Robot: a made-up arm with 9 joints. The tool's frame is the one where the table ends. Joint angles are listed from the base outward.
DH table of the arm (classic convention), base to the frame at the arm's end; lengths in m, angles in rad. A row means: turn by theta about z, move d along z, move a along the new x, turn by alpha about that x. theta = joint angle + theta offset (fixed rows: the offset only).
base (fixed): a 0.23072, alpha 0, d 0, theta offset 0.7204
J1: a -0.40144, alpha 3.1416, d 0, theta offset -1.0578
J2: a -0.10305, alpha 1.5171, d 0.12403, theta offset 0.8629
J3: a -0.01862, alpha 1.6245, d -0.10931, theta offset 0
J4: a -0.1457, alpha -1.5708, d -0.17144, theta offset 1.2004
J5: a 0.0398, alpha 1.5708, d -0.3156, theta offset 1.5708
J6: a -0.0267, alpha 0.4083, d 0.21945, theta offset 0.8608
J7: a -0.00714, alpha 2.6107, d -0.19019, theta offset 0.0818
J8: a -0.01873, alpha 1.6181, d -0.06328, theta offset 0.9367
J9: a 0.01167, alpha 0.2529, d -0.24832, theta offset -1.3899
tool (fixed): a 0, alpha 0, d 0.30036, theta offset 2.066
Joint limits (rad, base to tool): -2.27..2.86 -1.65..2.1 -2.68..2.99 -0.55..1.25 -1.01..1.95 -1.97..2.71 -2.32..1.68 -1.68..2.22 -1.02..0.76
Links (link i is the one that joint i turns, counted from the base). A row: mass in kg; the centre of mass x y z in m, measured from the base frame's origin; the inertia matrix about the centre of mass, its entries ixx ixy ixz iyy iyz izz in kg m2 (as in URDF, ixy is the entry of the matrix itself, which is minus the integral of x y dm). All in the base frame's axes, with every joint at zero. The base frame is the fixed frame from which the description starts. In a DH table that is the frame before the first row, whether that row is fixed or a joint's. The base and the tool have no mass.
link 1: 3.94; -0.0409 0.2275 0.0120; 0.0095 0.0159 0 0.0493 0 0.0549
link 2: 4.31; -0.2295 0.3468 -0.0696; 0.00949 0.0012 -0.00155 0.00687 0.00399 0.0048
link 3: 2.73; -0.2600 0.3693 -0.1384; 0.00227 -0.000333 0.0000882 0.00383 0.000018 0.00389
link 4: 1.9; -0.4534 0.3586 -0.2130; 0.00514 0 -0.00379 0.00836 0 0.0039
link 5: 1.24; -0.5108 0.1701 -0.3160; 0.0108 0.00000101 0 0.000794 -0.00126 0.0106
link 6: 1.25; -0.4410 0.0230 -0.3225; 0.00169 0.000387 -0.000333 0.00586 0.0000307 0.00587
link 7: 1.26; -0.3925 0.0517 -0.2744; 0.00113 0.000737 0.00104 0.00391 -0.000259 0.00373
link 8: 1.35; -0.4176 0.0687 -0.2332; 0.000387 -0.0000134 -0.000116 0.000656 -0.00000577 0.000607
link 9: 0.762; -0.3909 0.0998 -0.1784; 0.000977 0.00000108 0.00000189 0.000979 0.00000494 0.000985
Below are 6 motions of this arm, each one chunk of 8 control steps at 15 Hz.
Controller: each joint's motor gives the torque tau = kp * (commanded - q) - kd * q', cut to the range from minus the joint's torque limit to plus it. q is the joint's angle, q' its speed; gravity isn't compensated. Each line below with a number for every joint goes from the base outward.
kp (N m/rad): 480 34 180 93 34 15 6.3 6.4 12
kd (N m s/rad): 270 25 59 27 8.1 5.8 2.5 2.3 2.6
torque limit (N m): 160 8.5 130 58 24 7.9 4.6 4.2 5.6
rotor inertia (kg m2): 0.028 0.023 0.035 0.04 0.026 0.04 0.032 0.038 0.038
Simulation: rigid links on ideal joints. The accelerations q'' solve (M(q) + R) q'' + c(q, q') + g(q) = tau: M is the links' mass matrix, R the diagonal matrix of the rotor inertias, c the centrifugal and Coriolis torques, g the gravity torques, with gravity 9.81 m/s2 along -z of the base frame. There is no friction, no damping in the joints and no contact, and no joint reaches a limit. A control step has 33 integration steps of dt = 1/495 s. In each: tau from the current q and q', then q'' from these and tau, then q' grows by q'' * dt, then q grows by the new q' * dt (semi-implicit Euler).
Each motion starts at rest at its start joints. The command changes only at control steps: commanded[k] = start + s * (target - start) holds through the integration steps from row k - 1 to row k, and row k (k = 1, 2, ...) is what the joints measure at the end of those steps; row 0 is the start. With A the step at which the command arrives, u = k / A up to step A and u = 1 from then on. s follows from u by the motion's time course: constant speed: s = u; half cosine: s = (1 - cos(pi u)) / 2; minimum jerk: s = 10 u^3 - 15 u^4 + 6 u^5; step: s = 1 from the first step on.
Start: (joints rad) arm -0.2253 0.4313 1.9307 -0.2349 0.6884 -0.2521 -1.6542 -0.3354 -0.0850
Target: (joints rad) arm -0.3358 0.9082 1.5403 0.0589 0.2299 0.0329 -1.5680 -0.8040 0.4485
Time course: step
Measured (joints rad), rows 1 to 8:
1: -0.2346 0.4155 1.8582 -0.1818 0.5928 -0.2140 -1.6579 -0.3900 0.0362
2: -0.2429 0.4243 1.7789 -0.1015 0.4882 -0.1464 -1.6385 -0.4686 0.1533
3: -0.2518 0.4583 1.7147 -0.0345 0.4100 -0.0881 -1.6150 -0.5403 0.2384
4: -0.2616 0.5000 1.6644 0.0187 0.3552 -0.0413 -1.5945 -0.6010 0.3002
5: -0.2709 0.5415 1.6251 0.0593 0.3172 -0.0037 -1.5781 -0.6509 0.3448
6: -0.2792 0.5797 1.5942 0.0895 0.2910 0.0270 -1.5651 -0.6916 0.3768
7: -0.2864 0.6136 1.5697 0.1117 0.2729 0.0524 -1.5547 -0.7249 0.3996
8: -0.2926 0.6435 1.5504 0.1278 0.2603 0.0736 -1.5461 -0.7521 0.4158

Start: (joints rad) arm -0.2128 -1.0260 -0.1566 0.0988 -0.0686 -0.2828 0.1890 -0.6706 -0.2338
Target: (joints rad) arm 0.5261 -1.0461 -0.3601 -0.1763 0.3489 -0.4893 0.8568 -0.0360 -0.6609
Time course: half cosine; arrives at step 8
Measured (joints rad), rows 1 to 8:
1: -0.2099 -1.0278 -0.1459 0.0951 -0.0444 -0.2941 0.1913 -0.6684 -0.2396
2: -0.1993 -1.0266 -0.1391 0.0858 -0.0095 -0.3120 0.2001 -0.6557 -0.2550
3: -0.1769 -1.0241 -0.1396 0.0692 0.0334 -0.3338 0.2221 -0.6274 -0.2842
4: -0.1414 -1.0212 -0.1474 0.0447 0.0852 -0.3594 0.2592 -0.5823 -0.3274
5: -0.0938 -1.0184 -0.1612 0.0133 0.1435 -0.3883 0.3100 -0.5226 -0.3818
6: -0.0377 -1.0161 -0.1788 -0.0225 0.2038 -0.4187 0.3700 -0.4535 -0.4416
7: 0.0219 -1.0149 -0.1975 -0.0589 0.2602 -0.4484 0.4331 -0.3824 -0.4995
8: 0.0787 -1.0153 -0.2147 -0.0914 0.3067 -0.4748 0.4919 -0.3174 -0.5481

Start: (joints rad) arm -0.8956 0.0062 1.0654 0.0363 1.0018 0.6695 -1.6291 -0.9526 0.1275
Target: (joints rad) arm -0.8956 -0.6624 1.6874 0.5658 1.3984 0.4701 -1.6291 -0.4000 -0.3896
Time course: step
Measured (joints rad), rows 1 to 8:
1: -0.8949 -0.0554 1.1703 0.1555 1.0961 0.6693 -1.6069 -0.8912 0.0053
2: -0.8946 -0.1102 1.2539 0.2692 1.1711 0.6645 -1.5853 -0.8256 -0.1054
3: -0.8949 -0.1573 1.3214 0.3574 1.2270 0.6610 -1.5675 -0.7702 -0.1862
4: -0.8955 -0.1985 1.3765 0.4242 1.2700 0.6581 -1.5544 -0.7231 -0.2448
5: -0.8961 -0.2355 1.4211 0.4745 1.3033 0.6555 -1.5450 -0.6828 -0.2873
6: -0.8967 -0.2694 1.4570 0.5124 1.3291 0.6533 -1.5386 -0.6484 -0.3184
7: -0.8970 -0.3009 1.4858 0.5408 1.3492 0.6515 -1.5344 -0.6190 -0.3410
8: -0.8973 -0.3303 1.5088 0.5620 1.3648 0.6500 -1.5319 -0.5938 -0.3577

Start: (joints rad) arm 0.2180 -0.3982 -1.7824 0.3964 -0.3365 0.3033 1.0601 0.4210 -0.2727
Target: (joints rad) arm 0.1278 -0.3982 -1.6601 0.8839 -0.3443 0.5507 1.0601 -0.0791 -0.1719
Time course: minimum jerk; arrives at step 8
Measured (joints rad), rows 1 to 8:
1: 0.2173 -0.3968 -1.7758 0.3895 -0.3388 0.2786 1.0454 0.4310 -0.2739
2: 0.2166 -0.3972 -1.7674 0.3855 -0.3426 0.2527 1.0253 0.4397 -0.2750
3: 0.2149 -0.3984 -1.7562 0.3965 -0.3467 0.2360 1.0069 0.4343 -0.2722
4: 0.2112 -0.3997 -1.7419 0.4275 -0.3502 0.2304 0.9912 0.4113 -0.2641
5: 0.2056 -0.4006 -1.7251 0.4770 -0.3521 0.2357 0.9784 0.3722 -0.2516
6: 0.1985 -0.4009 -1.7075 0.5385 -0.3519 0.2493 0.9690 0.3229 -0.2365
7: 0.1908 -0.4006 -1.6912 0.6021 -0.3493 0.2671 0.9628 0.2717 -0.2216
8: 0.1834 -0.4001 -1.6773 0.6596 -0.3452 0.2852 0.9591 0.2254 -0.2089

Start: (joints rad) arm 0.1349 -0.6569 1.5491 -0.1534 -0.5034 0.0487 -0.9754 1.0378 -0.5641
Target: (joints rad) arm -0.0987 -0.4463 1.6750 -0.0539 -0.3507 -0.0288 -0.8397 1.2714 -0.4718
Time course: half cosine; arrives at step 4
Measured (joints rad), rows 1 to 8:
1: 0.1326 -0.6600 1.5430 -0.1284 -0.4948 0.0594 -0.9773 1.0508 -0.5625
2: 0.1228 -0.6656 1.5426 -0.0938 -0.4769 0.0701 -0.9717 1.0782 -0.5542
3: 0.1051 -0.6668 1.5501 -0.0601 -0.4510 0.0757 -0.9588 1.1153 -0.5394
4: 0.0841 -0.6565 1.5604 -0.0300 -0.4240 0.0774 -0.9449 1.1544 -0.5236
5: 0.0636 -0.6378 1.5696 -0.0050 -0.4015 0.0772 -0.9341 1.1891 -0.5109
6: 0.0447 -0.6172 1.5775 0.0149 -0.3843 0.0764 -0.9256 1.2183 -0.5015
7: 0.0277 -0.5974 1.5839 0.0303 -0.3716 0.0758 -0.9185 1.2426 -0.4947
8: 0.0125 -0.5794 1.5891 0.0421 -0.3626 0.0754 -0.9124 1.2626 -0.4898

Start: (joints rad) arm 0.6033 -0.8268 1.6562 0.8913 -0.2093 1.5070 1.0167 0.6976 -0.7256
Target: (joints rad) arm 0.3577 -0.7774 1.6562 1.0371 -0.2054 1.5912 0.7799 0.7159 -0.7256
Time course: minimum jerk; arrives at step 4
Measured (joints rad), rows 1 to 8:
1: 0.6008 -0.8277 1.6438 0.8881 -0.2052 1.5098 1.0133 0.6934 -0.7234
2: 0.5900 -0.8368 1.6310 0.8892 -0.2030 1.5120 0.9947 0.6913 -0.7225
3: 0.5702 -0.8463 1.6206 0.8994 -0.2001 1.5190 0.9646 0.6905 -0.7225
4: 0.5478 -0.8462 1.6128 0.9161 -0.1979 1.5284 0.9340 0.6901 -0.7216
5: 0.5263 -0.8395 1.6069 0.9338 -0.1966 1.5375 0.9078 0.6898 -0.7202
6: 0.5067 -0.8309 1.6023 0.9491 -0.1957 1.5457 0.8861 0.6894 -0.7190
7: 0.4891 -0.8225 1.5987 0.9610 -0.1949 1.5524 0.8681 0.6888 -0.7181
8: 0.4736 -0.8150 1.5957 0.9699 -0.1942 1.5580 0.8531 0.6882 -0.7175

